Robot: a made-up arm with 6 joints. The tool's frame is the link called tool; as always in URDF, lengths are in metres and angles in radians. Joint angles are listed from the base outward. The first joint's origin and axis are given. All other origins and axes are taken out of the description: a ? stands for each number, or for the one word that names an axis. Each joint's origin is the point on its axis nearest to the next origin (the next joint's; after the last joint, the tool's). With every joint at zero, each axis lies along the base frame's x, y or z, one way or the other. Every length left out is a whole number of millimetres.
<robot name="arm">
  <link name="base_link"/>
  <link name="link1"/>
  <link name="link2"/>
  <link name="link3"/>
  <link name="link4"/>
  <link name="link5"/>
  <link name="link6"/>
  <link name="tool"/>
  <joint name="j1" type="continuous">
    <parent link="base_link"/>
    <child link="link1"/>
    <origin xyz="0 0 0.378"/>
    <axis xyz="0 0 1"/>
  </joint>
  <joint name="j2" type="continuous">
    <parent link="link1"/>
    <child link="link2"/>
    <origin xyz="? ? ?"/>
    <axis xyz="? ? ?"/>
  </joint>
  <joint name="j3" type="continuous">
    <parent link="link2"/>
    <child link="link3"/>
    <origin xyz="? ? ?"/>
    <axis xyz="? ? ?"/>
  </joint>
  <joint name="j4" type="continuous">
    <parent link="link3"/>
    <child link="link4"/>
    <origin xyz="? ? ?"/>
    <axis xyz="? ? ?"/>
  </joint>
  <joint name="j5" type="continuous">
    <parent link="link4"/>
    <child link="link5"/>
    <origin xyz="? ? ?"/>
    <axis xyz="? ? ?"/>
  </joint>
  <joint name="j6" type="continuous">
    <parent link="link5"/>
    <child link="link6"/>
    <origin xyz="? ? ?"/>
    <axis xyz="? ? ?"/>
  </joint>
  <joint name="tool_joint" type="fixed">
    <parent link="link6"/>
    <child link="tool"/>
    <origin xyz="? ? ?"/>
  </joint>
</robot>
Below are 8 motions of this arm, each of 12 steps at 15 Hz.
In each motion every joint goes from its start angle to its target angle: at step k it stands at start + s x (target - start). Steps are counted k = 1, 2, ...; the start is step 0. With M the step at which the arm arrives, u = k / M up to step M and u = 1 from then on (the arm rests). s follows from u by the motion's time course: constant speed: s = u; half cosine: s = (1 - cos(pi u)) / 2; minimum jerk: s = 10 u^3 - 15 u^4 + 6 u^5.
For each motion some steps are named. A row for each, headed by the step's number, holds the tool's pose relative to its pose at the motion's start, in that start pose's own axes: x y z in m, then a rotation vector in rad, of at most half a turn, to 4 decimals.
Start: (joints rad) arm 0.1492 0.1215 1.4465 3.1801 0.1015 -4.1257
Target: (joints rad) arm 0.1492 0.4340 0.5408 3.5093 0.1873 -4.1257
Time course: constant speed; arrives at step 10
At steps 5, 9, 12:
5: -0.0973 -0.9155 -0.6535 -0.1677 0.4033 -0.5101
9: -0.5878 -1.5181 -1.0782 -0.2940 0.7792 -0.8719
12: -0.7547 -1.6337 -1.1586 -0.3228 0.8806 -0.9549

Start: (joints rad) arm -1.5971 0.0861 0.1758 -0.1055 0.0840 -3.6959
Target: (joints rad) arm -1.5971 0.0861 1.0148 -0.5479 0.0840 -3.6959
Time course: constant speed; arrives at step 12
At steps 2, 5, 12:
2: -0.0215 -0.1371 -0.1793 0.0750 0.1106 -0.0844
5: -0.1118 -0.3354 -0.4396 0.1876 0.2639 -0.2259
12: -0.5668 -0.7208 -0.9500 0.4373 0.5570 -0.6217

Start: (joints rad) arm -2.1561 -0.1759 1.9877 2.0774 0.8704 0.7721
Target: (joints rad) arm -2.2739 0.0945 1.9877 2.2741 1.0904 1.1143
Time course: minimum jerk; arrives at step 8
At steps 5, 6, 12:
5: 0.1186 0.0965 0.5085 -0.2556 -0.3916 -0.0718
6: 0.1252 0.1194 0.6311 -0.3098 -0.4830 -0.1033
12: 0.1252 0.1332 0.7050 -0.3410 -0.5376 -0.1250

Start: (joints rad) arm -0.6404 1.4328 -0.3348 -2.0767 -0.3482 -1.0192
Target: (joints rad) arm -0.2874 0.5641 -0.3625 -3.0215 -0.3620 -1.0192
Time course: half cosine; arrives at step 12
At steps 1, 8, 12:
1: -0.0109 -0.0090 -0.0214 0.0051 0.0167 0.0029
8: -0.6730 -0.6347 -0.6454 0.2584 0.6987 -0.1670
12: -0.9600 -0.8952 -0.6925 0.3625 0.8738 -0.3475

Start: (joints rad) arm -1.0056 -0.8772 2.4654 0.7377 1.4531 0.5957
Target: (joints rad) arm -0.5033 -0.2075 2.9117 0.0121 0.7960 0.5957
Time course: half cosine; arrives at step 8
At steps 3, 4, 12:
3: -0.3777 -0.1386 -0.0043 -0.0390 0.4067 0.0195
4: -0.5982 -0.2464 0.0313 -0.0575 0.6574 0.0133
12: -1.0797 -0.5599 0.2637 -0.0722 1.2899 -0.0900

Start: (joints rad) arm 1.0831 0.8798 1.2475 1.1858 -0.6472 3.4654
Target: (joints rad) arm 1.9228 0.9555 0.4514 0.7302 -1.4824 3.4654
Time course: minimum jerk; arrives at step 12
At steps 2, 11, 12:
2: -0.0232 -0.0621 -0.0566 -0.0033 0.0002 -0.0498
11: -1.6653 -1.4485 -0.6869 -0.8608 -0.1855 -0.9847
12: -1.6758 -1.4531 -0.6841 -0.8683 -0.1877 -0.9859

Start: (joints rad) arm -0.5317 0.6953 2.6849 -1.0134 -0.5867 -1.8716
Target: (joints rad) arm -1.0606 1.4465 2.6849 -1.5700 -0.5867 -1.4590
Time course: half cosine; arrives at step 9
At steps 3, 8, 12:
3: -0.0749 -0.1142 0.3830 -0.0112 -0.1413 -0.0931
8: -0.8429 -0.0673 1.2872 -0.0242 -0.5755 -0.1683
12: -0.8891 -0.0545 1.3117 -0.0252 -0.5939 -0.1650

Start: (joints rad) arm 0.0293 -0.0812 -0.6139 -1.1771 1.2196 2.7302
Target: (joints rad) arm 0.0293 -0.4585 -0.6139 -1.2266 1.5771 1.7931
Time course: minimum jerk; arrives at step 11
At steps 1, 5, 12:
1: -0.0001 -0.0031 -0.0021 0.0084 0.0028 -0.0018
5: -0.0178 -0.1849 -0.1495 0.5333 0.1603 -0.1357
12: -0.0822 -0.3948 -0.3950 1.2754 0.3229 -0.4112

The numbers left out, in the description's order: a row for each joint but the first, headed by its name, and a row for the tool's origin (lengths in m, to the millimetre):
j2: xyz 0.158 0 0, axis 0 1 0
j3: xyz 0 0 0.994, axis 0 -1 0
j4: xyz 1.403 0 0.158, axis -1 0 0
j5: xyz 0 0 0, axis 0 -1 0
j6: xyz 0.212 0 0, axis -1 0 0
tool: xyz 0 0 0

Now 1 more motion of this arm.
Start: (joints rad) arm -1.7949 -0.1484 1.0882 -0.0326 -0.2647 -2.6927
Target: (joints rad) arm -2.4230 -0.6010 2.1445 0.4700 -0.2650 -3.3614
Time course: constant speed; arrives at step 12
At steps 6, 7, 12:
6: -0.9140 0.1463 -1.0453 -0.2089 0.6606 0.3983
7: -1.1129 0.0677 -1.1678 -0.2488 0.7832 0.4355
12: -2.1148 -0.6301 -1.3651 -0.4539 1.4292 0.4646

